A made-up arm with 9 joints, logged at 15 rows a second.
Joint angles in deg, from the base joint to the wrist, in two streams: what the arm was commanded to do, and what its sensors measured. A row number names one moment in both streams.
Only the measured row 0 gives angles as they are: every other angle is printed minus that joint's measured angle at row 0.
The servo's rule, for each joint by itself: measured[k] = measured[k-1] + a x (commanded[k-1-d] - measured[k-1]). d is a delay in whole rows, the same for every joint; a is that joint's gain. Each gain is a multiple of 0.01, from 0.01 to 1. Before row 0 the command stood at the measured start. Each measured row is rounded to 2 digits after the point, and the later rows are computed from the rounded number. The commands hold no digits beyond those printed.
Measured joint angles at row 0:
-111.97, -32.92, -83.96, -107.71, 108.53, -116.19, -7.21, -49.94, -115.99
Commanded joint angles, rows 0 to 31:
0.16, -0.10, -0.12, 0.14, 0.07, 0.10, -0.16, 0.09, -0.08
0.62, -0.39, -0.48, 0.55, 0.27, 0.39, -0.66, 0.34, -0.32
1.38, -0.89, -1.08, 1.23, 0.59, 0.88, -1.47, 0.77, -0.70
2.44, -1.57, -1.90, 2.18, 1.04, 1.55, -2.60, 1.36, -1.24
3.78, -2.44, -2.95, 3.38, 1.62, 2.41, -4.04, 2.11, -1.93
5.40, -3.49, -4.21, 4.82, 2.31, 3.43, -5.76, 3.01, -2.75
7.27, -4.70, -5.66, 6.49, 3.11, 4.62, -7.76, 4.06, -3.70
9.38, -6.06, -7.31, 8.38, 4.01, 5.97, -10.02, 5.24, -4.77
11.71, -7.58, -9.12, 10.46, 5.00, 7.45, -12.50, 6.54, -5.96
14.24, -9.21, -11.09, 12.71, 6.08, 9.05, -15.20, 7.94, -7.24
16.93, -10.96, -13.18, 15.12, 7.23, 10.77, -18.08, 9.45, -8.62
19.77, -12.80, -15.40, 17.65, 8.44, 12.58, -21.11, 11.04, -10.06
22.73, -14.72, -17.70, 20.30, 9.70, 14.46, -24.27, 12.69, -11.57
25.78, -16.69, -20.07, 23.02, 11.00, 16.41, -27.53, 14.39, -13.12
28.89, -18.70, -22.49, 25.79, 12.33, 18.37, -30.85, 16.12, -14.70
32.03, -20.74, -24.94, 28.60, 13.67, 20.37, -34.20, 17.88, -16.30
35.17, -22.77, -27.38, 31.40, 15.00, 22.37, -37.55, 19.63, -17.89
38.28, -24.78, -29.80, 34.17, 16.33, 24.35, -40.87, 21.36, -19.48
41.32, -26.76, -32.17, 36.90, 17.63, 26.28, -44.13, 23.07, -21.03
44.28, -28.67, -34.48, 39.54, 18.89, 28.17, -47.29, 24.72, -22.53
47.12, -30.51, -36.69, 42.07, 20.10, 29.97, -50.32, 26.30, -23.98
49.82, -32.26, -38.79, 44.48, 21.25, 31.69, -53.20, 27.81, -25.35
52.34, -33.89, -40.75, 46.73, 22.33, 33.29, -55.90, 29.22, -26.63
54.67, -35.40, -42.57, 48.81, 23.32, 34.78, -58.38, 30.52, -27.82
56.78, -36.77, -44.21, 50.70, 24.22, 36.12, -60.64, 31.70, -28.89
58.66, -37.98, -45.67, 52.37, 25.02, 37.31, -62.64, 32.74, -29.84
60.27, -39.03, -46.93, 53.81, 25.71, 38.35, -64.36, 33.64, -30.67
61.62, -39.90, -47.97, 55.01, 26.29, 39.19, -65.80, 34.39, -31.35
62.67, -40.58, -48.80, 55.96, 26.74, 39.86, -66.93, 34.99, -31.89
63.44, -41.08, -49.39, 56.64, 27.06, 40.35, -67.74, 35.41, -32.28
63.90, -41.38, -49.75, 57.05, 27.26, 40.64, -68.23, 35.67, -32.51
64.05, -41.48, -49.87, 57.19, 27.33, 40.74, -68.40, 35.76, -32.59
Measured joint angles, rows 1 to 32:
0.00, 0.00, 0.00, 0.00, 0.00, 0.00, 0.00, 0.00, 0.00
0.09, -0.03, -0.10, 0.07, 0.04, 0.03, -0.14, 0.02, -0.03
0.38, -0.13, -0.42, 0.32, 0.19, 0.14, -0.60, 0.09, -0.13
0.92, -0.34, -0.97, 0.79, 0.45, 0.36, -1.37, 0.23, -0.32
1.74, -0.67, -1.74, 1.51, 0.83, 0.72, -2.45, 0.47, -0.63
2.84, -1.15, -2.74, 2.48, 1.34, 1.23, -3.85, 0.81, -1.07
4.22, -1.78, -3.96, 3.70, 1.96, 1.89, -5.53, 1.27, -1.64
5.87, -2.57, -5.37, 5.15, 2.70, 2.71, -7.49, 1.86, -2.34
7.77, -3.51, -6.98, 6.83, 3.54, 3.69, -9.72, 2.57, -3.17
9.90, -4.61, -8.76, 8.72, 4.47, 4.82, -12.17, 3.40, -4.12
12.24, -5.85, -10.69, 10.79, 5.50, 6.09, -14.84, 4.35, -5.18
14.77, -7.23, -12.76, 13.04, 6.61, 7.49, -17.69, 5.42, -6.35
17.47, -8.73, -14.95, 15.44, 7.78, 9.02, -20.70, 6.60, -7.61
20.31, -10.35, -17.23, 17.97, 9.01, 10.65, -23.84, 7.88, -8.96
23.26, -12.06, -19.59, 20.60, 10.28, 12.38, -27.09, 9.25, -10.37
26.30, -13.85, -22.00, 23.30, 11.59, 14.18, -30.40, 10.69, -11.84
29.39, -15.71, -24.44, 26.06, 12.92, 16.04, -33.74, 12.20, -13.36
32.51, -17.62, -26.88, 28.84, 14.25, 17.94, -37.09, 13.76, -14.90
35.63, -19.55, -29.30, 31.61, 15.58, 19.86, -40.42, 15.36, -16.46
38.70, -21.50, -31.68, 34.36, 16.89, 21.79, -43.68, 16.98, -18.01
41.71, -23.44, -34.00, 37.05, 18.17, 23.70, -46.86, 18.61, -19.55
44.63, -25.35, -36.23, 39.66, 19.41, 25.58, -49.90, 20.22, -21.06
47.43, -27.22, -38.35, 42.17, 20.59, 27.41, -52.80, 21.81, -22.52
50.08, -29.02, -40.34, 44.54, 21.70, 29.17, -55.53, 23.37, -23.92
52.56, -30.74, -42.19, 46.76, 22.74, 30.85, -58.04, 24.87, -25.25
54.84, -32.37, -43.87, 48.81, 23.69, 32.43, -60.33, 26.30, -26.49
56.90, -33.88, -45.36, 50.66, 24.54, 33.89, -62.36, 27.65, -27.63
58.72, -35.27, -46.66, 52.30, 25.29, 35.23, -64.12, 28.91, -28.66
60.29, -36.52, -47.75, 53.71, 25.93, 36.42, -65.60, 30.06, -29.57
61.58, -37.62, -48.62, 54.88, 26.45, 37.45, -66.77, 31.10, -30.36
62.58, -38.55, -49.26, 55.80, 26.84, 38.32, -67.62, 32.01, -31.01
63.29, -39.31, -49.67, 56.45, 27.11, 39.02, -68.16, 32.78, -31.52
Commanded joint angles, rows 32 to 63:
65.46, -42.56, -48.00, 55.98, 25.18, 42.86, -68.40, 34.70, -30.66
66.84, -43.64, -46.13, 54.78, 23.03, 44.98, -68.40, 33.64, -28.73
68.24, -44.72, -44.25, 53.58, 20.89, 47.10, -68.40, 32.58, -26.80
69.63, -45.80, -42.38, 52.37, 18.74, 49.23, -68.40, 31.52, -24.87
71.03, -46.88, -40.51, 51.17, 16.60, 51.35, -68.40, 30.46, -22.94
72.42, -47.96, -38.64, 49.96, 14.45, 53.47, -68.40, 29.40, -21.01
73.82, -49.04, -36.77, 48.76, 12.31, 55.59, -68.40, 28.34, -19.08
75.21, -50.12, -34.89, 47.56, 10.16, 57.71, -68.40, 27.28, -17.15
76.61, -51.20, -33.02, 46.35, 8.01, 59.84, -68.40, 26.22, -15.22
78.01, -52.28, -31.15, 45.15, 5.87, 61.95, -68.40, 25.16, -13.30
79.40, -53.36, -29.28, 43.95, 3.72, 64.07, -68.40, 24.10, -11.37
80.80, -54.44, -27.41, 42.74, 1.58, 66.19, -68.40, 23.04, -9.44
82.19, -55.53, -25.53, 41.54, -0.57, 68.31, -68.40, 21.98, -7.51
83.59, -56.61, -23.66, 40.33, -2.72, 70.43, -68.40, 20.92, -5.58
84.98, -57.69, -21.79, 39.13, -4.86, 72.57, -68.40, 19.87, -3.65
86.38, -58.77, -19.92, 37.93, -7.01, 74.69, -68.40, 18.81, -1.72
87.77, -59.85, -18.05, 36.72, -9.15, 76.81, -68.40, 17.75, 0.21
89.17, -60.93, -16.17, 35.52, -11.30, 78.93, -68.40, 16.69, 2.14
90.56, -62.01, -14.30, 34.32, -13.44, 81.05, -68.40, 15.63, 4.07
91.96, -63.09, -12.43, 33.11, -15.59, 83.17, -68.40, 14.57, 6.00
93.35, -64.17, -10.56, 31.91, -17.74, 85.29, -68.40, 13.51, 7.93
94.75, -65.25, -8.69, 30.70, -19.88, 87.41, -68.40, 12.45, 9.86
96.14, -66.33, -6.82, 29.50, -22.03, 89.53, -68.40, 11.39, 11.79
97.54, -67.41, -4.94, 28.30, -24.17, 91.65, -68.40, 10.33, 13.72
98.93, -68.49, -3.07, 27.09, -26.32, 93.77, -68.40, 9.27, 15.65
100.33, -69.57, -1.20, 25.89, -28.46, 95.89, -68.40, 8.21, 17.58
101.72, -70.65, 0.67, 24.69, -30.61, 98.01, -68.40, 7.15, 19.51
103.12, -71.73, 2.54, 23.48, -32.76, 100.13, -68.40, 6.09, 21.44
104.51, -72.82, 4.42, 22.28, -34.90, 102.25, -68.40, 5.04, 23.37
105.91, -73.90, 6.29, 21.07, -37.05, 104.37, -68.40, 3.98, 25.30
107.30, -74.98, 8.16, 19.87, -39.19, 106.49, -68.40, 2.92, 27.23
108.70, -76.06, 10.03, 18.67, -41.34, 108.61, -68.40, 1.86, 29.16
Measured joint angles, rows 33 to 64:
63.70, -39.90, -49.84, 56.83, 27.25, 39.54, -68.37, 33.41, -31.88
64.65, -40.62, -48.31, 56.39, 25.93, 40.54, -68.40, 33.68, -31.47
65.83, -41.44, -46.50, 55.55, 24.07, 41.87, -68.40, 33.67, -30.54
67.13, -42.33, -44.63, 54.53, 22.03, 43.44, -68.40, 33.44, -29.27
68.48, -43.27, -42.76, 53.41, 19.92, 45.18, -68.40, 33.04, -27.77
69.86, -44.24, -40.89, 52.25, 17.80, 47.03, -68.40, 32.50, -26.13
71.24, -45.24, -39.02, 51.06, 15.66, 48.96, -68.40, 31.85, -24.39
72.63, -46.27, -37.15, 49.86, 13.52, 50.95, -68.40, 31.11, -22.58
74.02, -47.31, -35.27, 48.66, 11.37, 52.98, -68.40, 30.31, -20.73
75.42, -48.36, -33.40, 47.46, 9.22, 55.04, -68.40, 29.45, -18.86
76.82, -49.42, -31.53, 46.26, 7.08, 57.11, -68.40, 28.55, -16.97
78.21, -50.48, -29.66, 45.06, 4.93, 59.20, -68.40, 27.62, -15.07
79.61, -51.55, -27.79, 43.85, 2.79, 61.30, -68.40, 26.66, -13.16
81.00, -52.62, -25.91, 42.65, 0.64, 63.40, -68.40, 25.68, -11.24
82.40, -53.70, -24.04, 41.44, -1.51, 65.51, -68.40, 24.68, -9.32
83.79, -54.78, -22.17, 40.24, -3.65, 67.63, -68.40, 23.67, -7.39
85.19, -55.86, -20.30, 39.04, -5.80, 69.75, -68.40, 22.65, -5.46
86.58, -56.94, -18.43, 37.83, -7.94, 71.87, -68.40, 21.62, -3.53
87.98, -58.02, -16.55, 36.63, -10.09, 73.99, -68.40, 20.58, -1.60
89.37, -59.10, -14.68, 35.43, -12.23, 76.11, -68.40, 19.54, 0.33
90.77, -60.18, -12.81, 34.22, -14.38, 78.23, -68.40, 18.50, 2.26
92.16, -61.26, -10.94, 33.02, -16.53, 80.35, -68.40, 17.45, 4.19
93.56, -62.34, -9.07, 31.81, -18.67, 82.47, -68.40, 16.40, 6.12
94.95, -63.42, -7.20, 30.61, -20.82, 84.59, -68.40, 15.35, 8.05
96.35, -64.50, -5.32, 29.41, -22.96, 86.71, -68.40, 14.30, 9.98
97.74, -65.58, -3.45, 28.20, -25.11, 88.83, -68.40, 13.24, 11.91
99.14, -66.66, -1.58, 27.00, -27.25, 90.95, -68.40, 12.18, 13.84
100.53, -67.74, 0.29, 25.80, -29.40, 93.07, -68.40, 11.12, 15.77
101.93, -68.82, 2.16, 24.59, -31.55, 95.19, -68.40, 10.06, 17.70
103.32, -69.90, 4.04, 23.39, -33.69, 97.31, -68.40, 9.01, 19.63
104.72, -70.98, 5.91, 22.18, -35.84, 99.43, -68.40, 7.95, 21.56
106.11, -72.06, 7.78, 20.98, -37.98, 101.55, -68.40, 6.89, 23.49

